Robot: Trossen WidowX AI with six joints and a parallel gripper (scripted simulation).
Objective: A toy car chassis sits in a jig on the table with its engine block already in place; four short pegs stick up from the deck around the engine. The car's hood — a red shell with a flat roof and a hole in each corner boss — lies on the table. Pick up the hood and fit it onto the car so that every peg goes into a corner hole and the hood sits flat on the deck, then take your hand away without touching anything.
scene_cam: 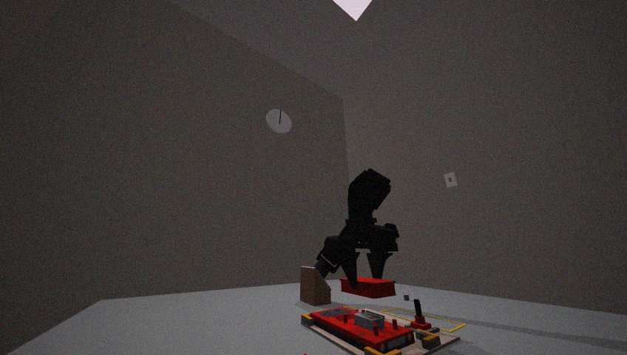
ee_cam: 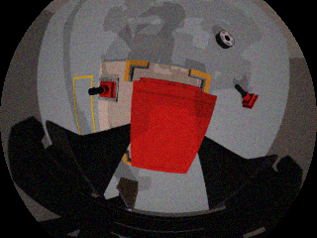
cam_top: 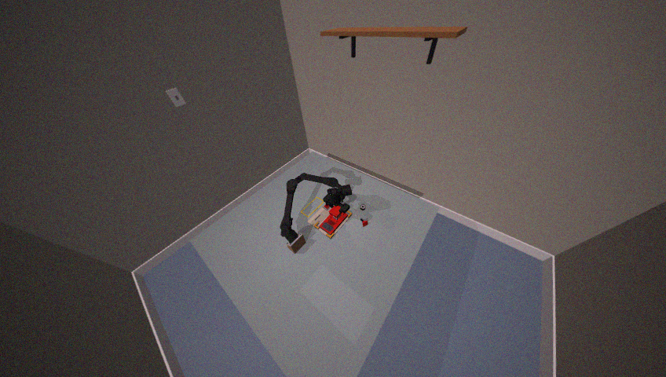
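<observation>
Now: the grey engine block 70 mm below my gripper tip. From my gripper tip the other things lie so: grey wheel: 200 mm ahead, 80 mm to the right, 80 mm below; then red hood: 10 mm above.
</observation>
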